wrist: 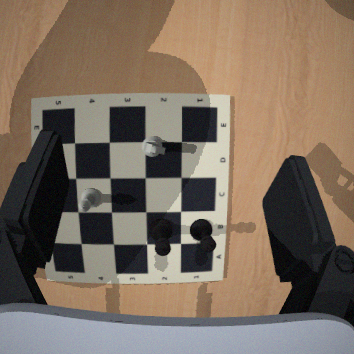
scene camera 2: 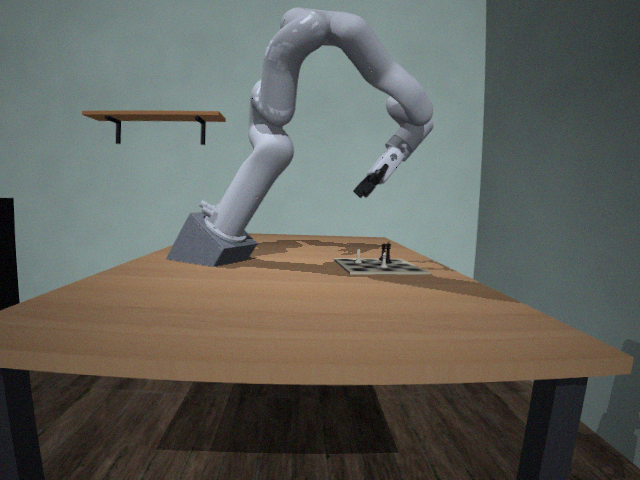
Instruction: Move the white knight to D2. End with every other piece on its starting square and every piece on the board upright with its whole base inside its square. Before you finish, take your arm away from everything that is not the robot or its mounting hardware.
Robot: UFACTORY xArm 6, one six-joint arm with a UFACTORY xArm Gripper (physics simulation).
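Frame: origin at the arm's base, x left, y back, z up, level; millimetres.
Seen in the pictures: gripper, fingertip midpoint: (wrist: 172, 167) (scene camera 2: 359, 194); arm's base, link origin: (scene camera 2: 225, 228).
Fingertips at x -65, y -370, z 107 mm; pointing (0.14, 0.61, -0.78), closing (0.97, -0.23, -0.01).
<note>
Offsets run from my fingertips to a thing's middle. Level surfaces: height alone.
The white knight @[dx -7, dy -3, dz -176 mm] (scene camera 2: 358, 256) (wrist: 152, 146) stands upright at the corner of D2 nearest E3. In the wrist view its base overlaps the edges of D2 toward D3 and E2. A slimmer white piece @[dx -81, dy -49, dz -174 mm] (scene camera 2: 384, 261) (wrist: 91, 197) stands on C4. One black piece @[dx -10, dy -95, dz -164 mm] (wrist: 162, 230) stands on B2 and another @[dx +34, dy -102, dz -170 mm] (wrist: 201, 229) on B1, both upright. The chessboard @[dx -40, dy -52, dz -199 mm] (scene camera 2: 356, 272) (wrist: 226, 150) lies flat on the table. My gripper (scene camera 2: 361, 192) (wrist: 172, 167) is open and empty, high above the board and tilted. It touches no piece.
The wooden table @[dz -202 mm] (scene camera 2: 248, 320) (wrist: 280, 60) extends around the board. The grey mounting block (scene camera 2: 193, 242) under the arm stands to the left of the board. A wall shelf (scene camera 2: 155, 115) hangs behind at the left. Shadows of the arm fall across the board and table.
</note>
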